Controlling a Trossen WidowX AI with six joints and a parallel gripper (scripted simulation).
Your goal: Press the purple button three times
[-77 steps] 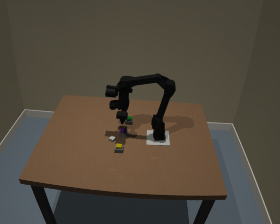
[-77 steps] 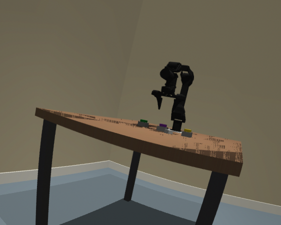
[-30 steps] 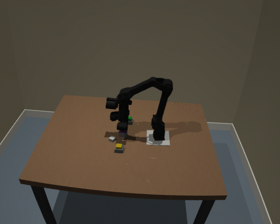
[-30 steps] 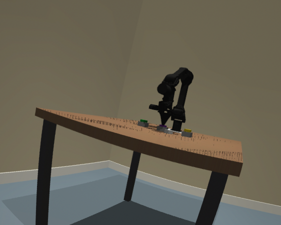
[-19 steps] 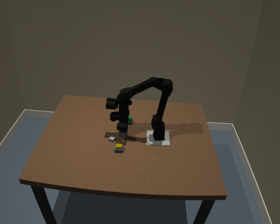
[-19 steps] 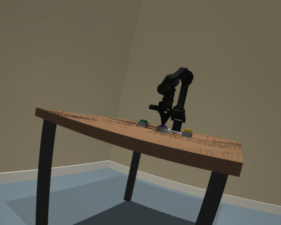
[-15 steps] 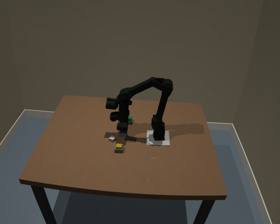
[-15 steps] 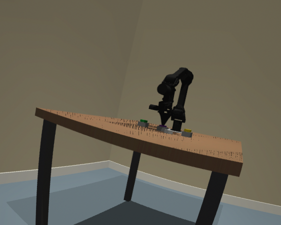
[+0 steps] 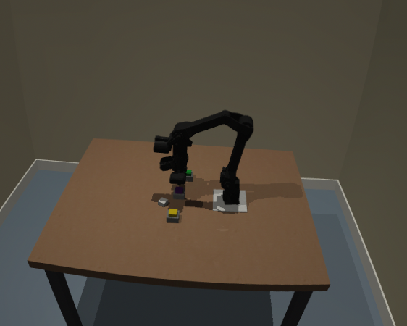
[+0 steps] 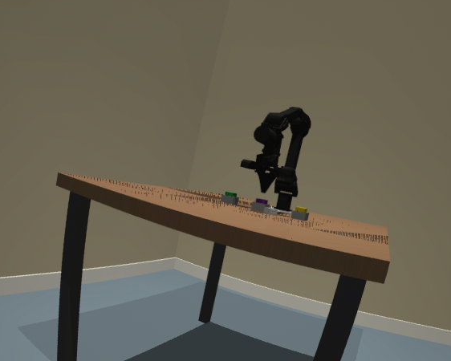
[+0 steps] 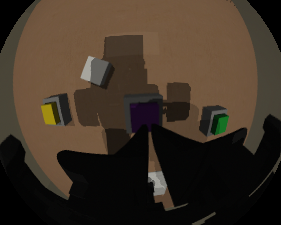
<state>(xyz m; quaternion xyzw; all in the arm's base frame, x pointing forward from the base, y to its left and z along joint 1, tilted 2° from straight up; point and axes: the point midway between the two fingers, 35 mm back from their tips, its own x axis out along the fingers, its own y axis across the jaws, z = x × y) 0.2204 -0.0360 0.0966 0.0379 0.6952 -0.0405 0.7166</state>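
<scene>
Right now my gripper tip is 30 mm above the purple button. From my gripper tip the other things lie so: small white block: 70 mm ahead, 50 mm to the left, 50 mm below; yellow button: 30 mm ahead, 150 mm to the left, 30 mm below; green button: 40 mm behind, 130 mm to the right, 30 mm below.
</scene>
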